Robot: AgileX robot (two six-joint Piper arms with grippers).
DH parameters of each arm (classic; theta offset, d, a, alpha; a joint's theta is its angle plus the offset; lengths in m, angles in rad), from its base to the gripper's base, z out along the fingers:
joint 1: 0 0.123 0 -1.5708
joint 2: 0.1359 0 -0.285 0
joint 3: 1.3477 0 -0.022 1.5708
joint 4: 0 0.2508 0 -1.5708
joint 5: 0 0 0.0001 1.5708
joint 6: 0 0.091 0 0
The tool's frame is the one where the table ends.
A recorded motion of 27 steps. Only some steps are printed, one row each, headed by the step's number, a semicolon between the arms.
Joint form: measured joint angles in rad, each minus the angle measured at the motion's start. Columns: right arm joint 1, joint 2, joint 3, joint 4, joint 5, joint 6; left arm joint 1, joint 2, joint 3, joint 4, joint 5, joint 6.
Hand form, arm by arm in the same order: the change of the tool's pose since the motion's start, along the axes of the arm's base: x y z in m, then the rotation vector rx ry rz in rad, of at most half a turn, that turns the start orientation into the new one. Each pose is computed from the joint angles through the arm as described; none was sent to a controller.
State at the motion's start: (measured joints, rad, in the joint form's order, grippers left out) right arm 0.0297 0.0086 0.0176 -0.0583 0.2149 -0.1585; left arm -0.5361 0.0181 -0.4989 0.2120 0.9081 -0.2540
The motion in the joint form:
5: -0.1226 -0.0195 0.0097 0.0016 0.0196 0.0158; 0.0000 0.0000 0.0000 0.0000 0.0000 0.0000
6: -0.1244 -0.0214 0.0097 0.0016 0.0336 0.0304; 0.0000 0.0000 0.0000 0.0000 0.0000 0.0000
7: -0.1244 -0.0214 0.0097 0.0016 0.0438 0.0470; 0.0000 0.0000 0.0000 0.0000 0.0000 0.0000
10: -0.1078 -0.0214 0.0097 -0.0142 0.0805 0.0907; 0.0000 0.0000 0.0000 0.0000 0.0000 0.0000
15: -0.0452 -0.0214 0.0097 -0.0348 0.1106 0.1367; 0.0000 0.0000 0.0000 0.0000 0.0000 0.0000
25: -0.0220 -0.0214 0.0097 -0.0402 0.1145 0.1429; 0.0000 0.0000 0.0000 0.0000 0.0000 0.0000
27: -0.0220 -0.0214 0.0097 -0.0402 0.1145 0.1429; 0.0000 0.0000 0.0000 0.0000 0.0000 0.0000
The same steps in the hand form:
5: -0.0016 -0.0069 -0.0039 0.0176 0.0090 -0.1261; 0.0000 0.0000 0.0000 0.0000 0.0000 0.0000
6: -0.0020 -0.0070 -0.0051 0.0324 0.0204 -0.1312; 0.0000 0.0000 0.0000 0.0000 0.0000 0.0000
7: -0.0021 -0.0071 -0.0060 0.0491 0.0298 -0.1347; 0.0000 0.0000 0.0000 0.0000 0.0000 0.0000
10: -0.0028 -0.0067 -0.0092 0.0770 0.0653 -0.1308; 0.0000 0.0000 0.0000 0.0000 0.0000 0.0000
15: -0.0032 -0.0041 -0.0118 0.0991 0.0964 -0.0833; 0.0000 0.0000 0.0000 0.0000 0.0000 0.0000
25: -0.0032 -0.0030 -0.0122 0.0986 0.1011 -0.0626; 0.0000 0.0000 0.0000 0.0000 0.0000 0.0000
27: -0.0032 -0.0030 -0.0122 0.0986 0.1011 -0.0626; 0.0000 0.0000 0.0000 0.0000 0.0000 0.0000

